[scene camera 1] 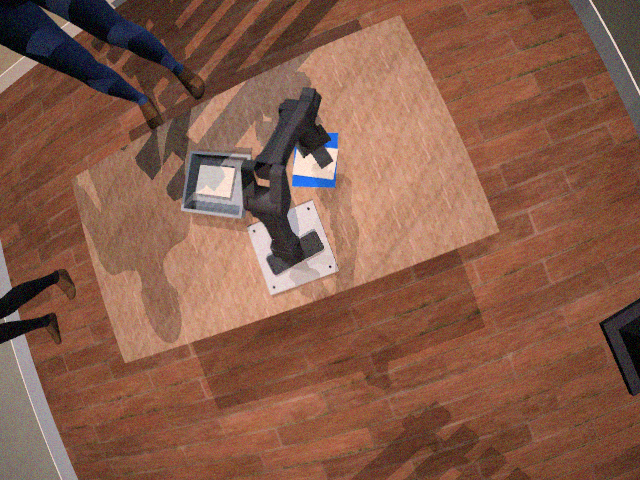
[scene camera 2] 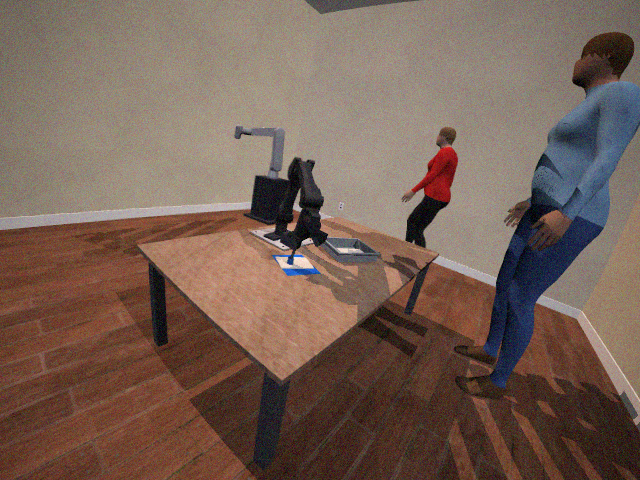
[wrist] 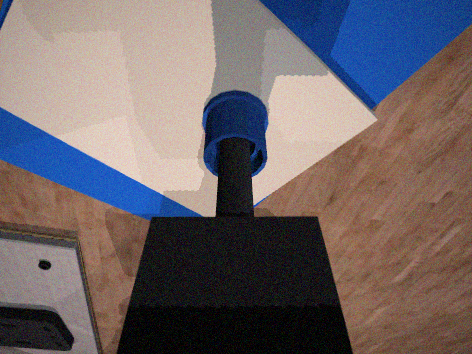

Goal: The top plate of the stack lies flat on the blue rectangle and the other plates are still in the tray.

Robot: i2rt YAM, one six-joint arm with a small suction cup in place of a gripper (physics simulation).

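Places are measured from the arm's base along level axes (x right, y ahead, z up), in millimetres.
Where they show: hand at its tool point: (scene camera 2: pixel 289 263) (wrist: pixel 234 119); arm's base at its link origin: (scene camera 1: pixel 294 253) (scene camera 2: pixel 279 235).
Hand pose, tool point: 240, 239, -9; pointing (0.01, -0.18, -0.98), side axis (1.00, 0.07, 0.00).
Each offset is from my tool point to the centre of the thing, as dx, dy, dz.
A cream square plate {-26, +8, -1} (scene camera 1: pixel 308 168) (scene camera 2: pixel 302 263) (wrist: pixel 129 70) lies flat on the blue rectangle (scene camera 1: pixel 313 181) (scene camera 2: pixel 300 271) (wrist: pixel 375 46), with blue showing along its edges. My suction cup (wrist: pixel 234 105) (scene camera 2: pixel 290 259) stands over the middle of this plate, right at its surface; I cannot tell whether it touches. In scene camera 1 the arm's wrist hides it. The grey tray {-373, +117, +22} (scene camera 1: pixel 189 183) (scene camera 2: pixel 356 257) stands to the left of the arm, with the other plates {-382, +142, +8} (scene camera 1: pixel 215 181) (scene camera 2: pixel 350 250) stacked inside it.
The arm's grey base plate (scene camera 1: pixel 294 278) is bolted to the table near its front. A person in blue trousers (scene camera 1: pixel 109 33) (scene camera 2: pixel 523 286) stands close to the table. A person in red (scene camera 2: pixel 437 186) and a grey arm (scene camera 2: pixel 270 143) are behind the table.
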